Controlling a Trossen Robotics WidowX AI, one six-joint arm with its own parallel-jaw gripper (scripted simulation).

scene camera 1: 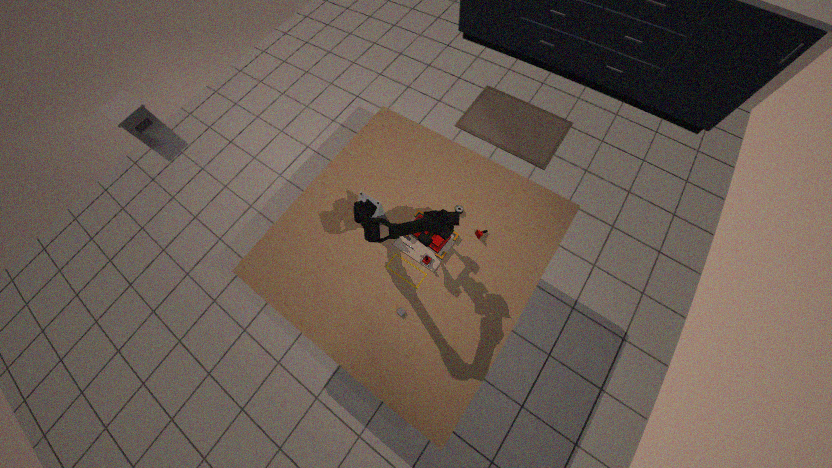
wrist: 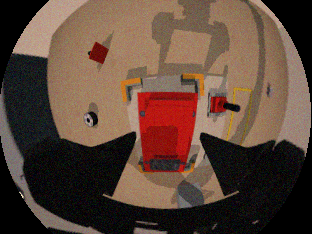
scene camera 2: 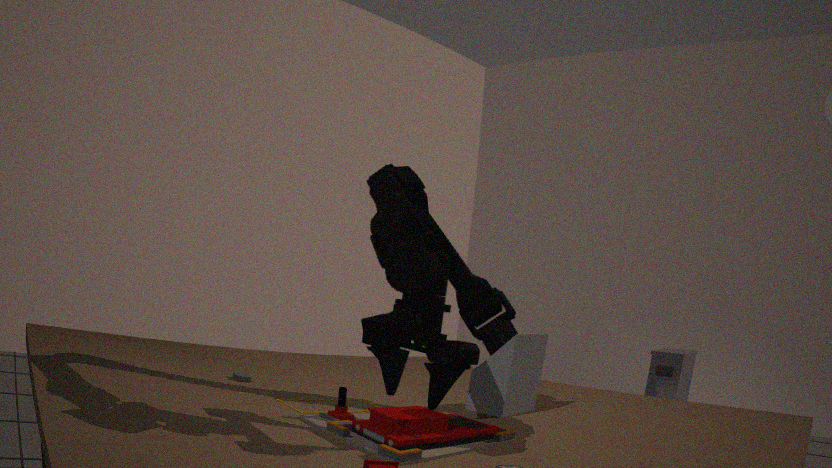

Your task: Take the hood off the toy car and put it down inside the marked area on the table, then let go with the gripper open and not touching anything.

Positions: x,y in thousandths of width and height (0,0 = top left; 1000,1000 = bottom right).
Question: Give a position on a red hood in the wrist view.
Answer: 537,524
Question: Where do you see a red hood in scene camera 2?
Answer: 484,901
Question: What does my gripper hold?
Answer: Nothing.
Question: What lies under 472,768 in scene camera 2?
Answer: My gripper.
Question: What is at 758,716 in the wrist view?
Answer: My gripper.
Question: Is my gripper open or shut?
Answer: Open.
